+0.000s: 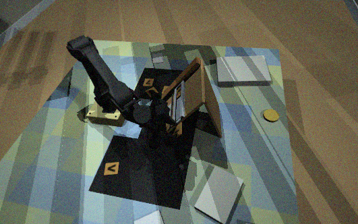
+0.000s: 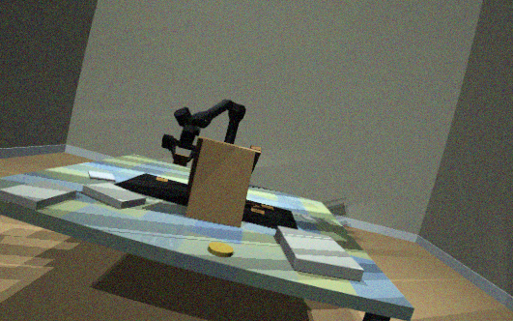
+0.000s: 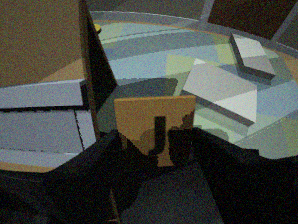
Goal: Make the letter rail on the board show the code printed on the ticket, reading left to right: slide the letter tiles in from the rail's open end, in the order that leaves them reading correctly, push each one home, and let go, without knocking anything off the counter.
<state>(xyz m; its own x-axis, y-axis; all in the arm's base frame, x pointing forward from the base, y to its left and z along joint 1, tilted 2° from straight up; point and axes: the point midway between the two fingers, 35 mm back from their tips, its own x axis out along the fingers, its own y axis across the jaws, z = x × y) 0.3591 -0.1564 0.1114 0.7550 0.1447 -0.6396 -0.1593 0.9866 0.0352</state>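
The white ticket lies 80 mm behind my gripper tip, 140 mm to the left of it and 80 mm below it. Round my gripper tip: v tile: 280 mm behind, 130 mm to the right, 160 mm below; j tile: right at my gripper tip; black mat: 180 mm behind, 150 mm to the left, 160 mm below.
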